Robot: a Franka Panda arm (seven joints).
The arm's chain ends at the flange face. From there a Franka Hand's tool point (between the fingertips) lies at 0.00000 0.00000 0.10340 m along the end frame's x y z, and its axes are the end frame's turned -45 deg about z.
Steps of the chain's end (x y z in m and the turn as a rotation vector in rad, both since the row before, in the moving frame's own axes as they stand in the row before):
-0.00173, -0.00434, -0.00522, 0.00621, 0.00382, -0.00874
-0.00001, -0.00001, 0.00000, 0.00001, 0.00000, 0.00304
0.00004, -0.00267, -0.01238, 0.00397, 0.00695, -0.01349
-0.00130, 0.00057, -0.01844, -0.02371, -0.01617, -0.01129
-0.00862, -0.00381, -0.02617, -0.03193, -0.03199, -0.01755
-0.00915, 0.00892, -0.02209, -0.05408, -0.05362, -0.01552
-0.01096, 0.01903, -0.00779, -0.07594, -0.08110, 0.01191
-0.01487, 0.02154, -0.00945, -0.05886, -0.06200, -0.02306
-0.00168, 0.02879, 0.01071, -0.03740, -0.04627, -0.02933
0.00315, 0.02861, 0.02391, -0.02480, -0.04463, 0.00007
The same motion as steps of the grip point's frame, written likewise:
0.00258, -0.00447, -0.00522, 0.00169, 0.00709, -0.00874
0.00000, -0.00001, 0.00000, 0.00001, 0.00001, 0.00304
0.00272, -0.00165, -0.01238, -0.00211, 0.00772, -0.01349
-0.00423, 0.00005, -0.01848, -0.00533, -0.02820, -0.01129
-0.00807, -0.00875, -0.02628, 0.00004, -0.04520, -0.01755
-0.02064, -0.00007, -0.02239, -0.00033, -0.07616, -0.01552
-0.03266, 0.00526, -0.00843, 0.00365, -0.11104, 0.01191
-0.03457, 0.00459, -0.00983, 0.00222, -0.08546, -0.02306
-0.02767, 0.01861, 0.01053, 0.00627, -0.05916, -0.02933
-0.02308, 0.02101, 0.02378, 0.01402, -0.04909, 0.00007

